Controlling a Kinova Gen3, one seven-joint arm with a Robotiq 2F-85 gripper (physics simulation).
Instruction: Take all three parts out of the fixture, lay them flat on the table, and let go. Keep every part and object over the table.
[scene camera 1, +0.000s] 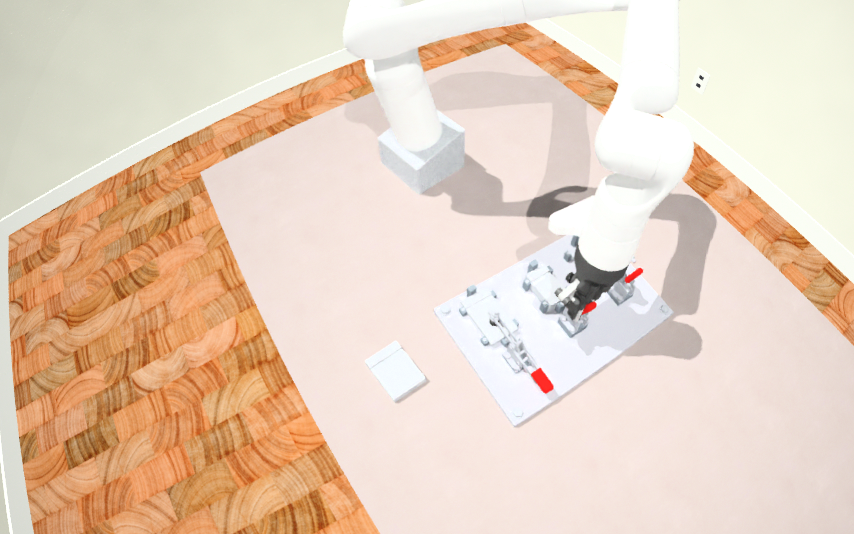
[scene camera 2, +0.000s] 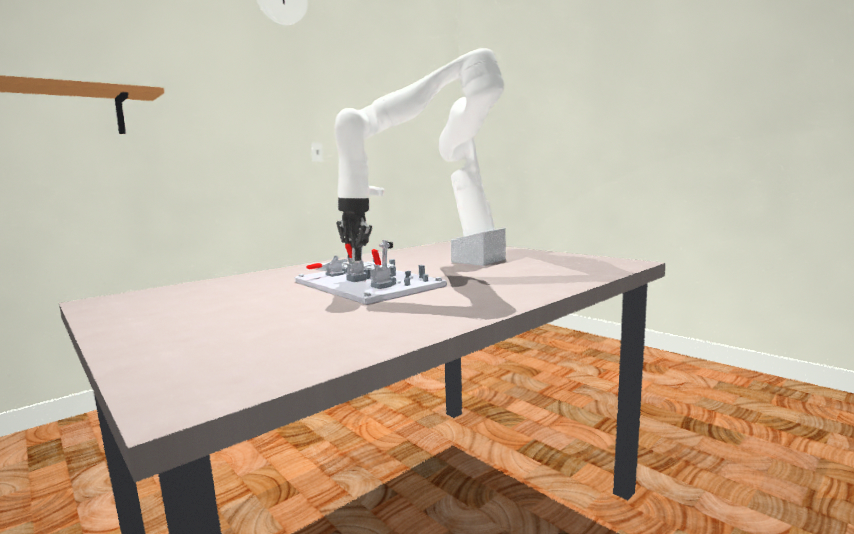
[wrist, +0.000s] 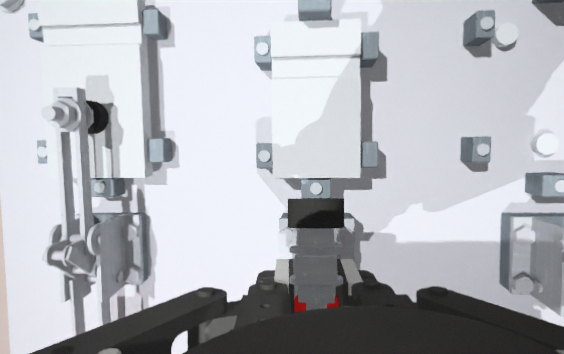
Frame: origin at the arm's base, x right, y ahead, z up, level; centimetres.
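Where they show: gripper, fingertip midpoint: (scene camera 1: 578, 313) (scene camera 2: 353, 262); arm's base, origin of the base link: (scene camera 1: 419, 132) (scene camera 2: 478, 233).
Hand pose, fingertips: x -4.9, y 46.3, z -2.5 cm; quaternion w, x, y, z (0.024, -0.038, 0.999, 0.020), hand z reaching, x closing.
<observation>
Each offset is from my fingertips to the centre of the thing. "spot": to the spot under its first point. Level surfaces: height alone.
The fixture @(dx +0.1, dy -3.4, dz -5.4 cm) (scene camera 1: 511, 397) (scene camera 2: 403, 294) (wrist: 210, 125) lies on the table. One pale part @(dx +28.6, dy -7.0, dz -5.4 cm) (scene camera 1: 396, 372) lies flat on the table beside it. The middle part @(dx +0.4, dy -7.7, dz -3.1 cm) (wrist: 316, 125) (scene camera 1: 541, 286) sits between its stops, its clamp swung up, with the black tip @(spot: dx +0.2, dy -3.9, dz +5.9 cm) (wrist: 316, 213) off the part. The end part @(dx +11.5, dy -7.9, dz -3.6 cm) (wrist: 120, 65) (scene camera 1: 481, 318) sits in the fixture with its clamp arm (wrist: 86, 200) lowered over it. My gripper (scene camera 1: 574, 309) (scene camera 2: 357, 254) (wrist: 314, 282) is low at the middle clamp and appears shut on its red handle @(dx -0.2, dy +1.0, dz +0.8 cm) (wrist: 331, 303) (scene camera 1: 588, 307); contact is partly hidden.
The end clamp's red handle @(spot: dx +10.8, dy +6.2, dz -1.0 cm) (scene camera 1: 541, 380) (scene camera 2: 313, 265) points outward. The other outer clamp stands open, with its handle @(dx -11.1, dy +0.0, dz +0.3 cm) (scene camera 1: 633, 275) (scene camera 2: 375, 256) raised, beside stops @(dx -7.3, dy -5.9, dz -2.9 cm) (wrist: 479, 149) holding no part. The robot base (scene camera 1: 420, 160) (scene camera 2: 478, 246) stands on the table @(dz -6.2 cm) (scene camera 2: 251, 352).
</observation>
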